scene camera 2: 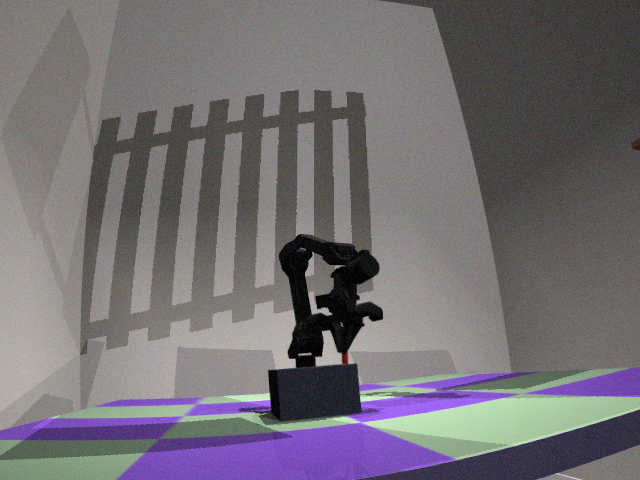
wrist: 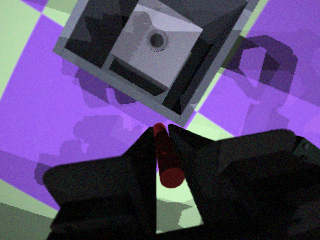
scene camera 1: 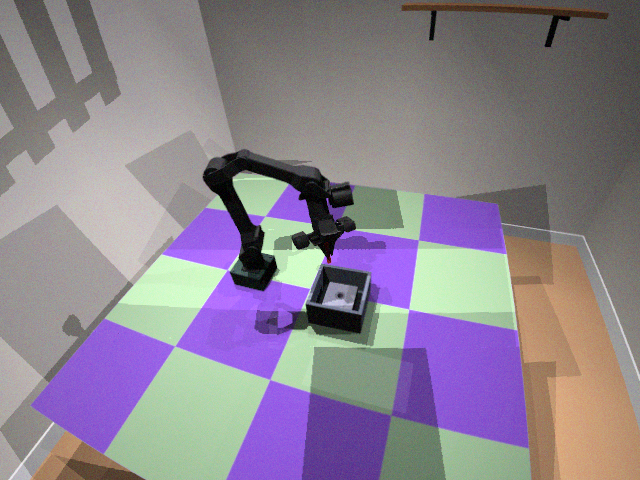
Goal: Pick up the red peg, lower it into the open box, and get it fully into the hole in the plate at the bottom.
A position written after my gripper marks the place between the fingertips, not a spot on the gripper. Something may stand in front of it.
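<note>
Dark box (scene camera 1: 330, 316), also (scene camera 2: 298, 393) and (wrist: 86, 41). Grey plate (scene camera 1: 345, 296); scene camera 2 does not show it, hidden by the dark box. My gripper (scene camera 1: 329, 256), also (scene camera 2: 342, 352) and (wrist: 160, 130).
</note>
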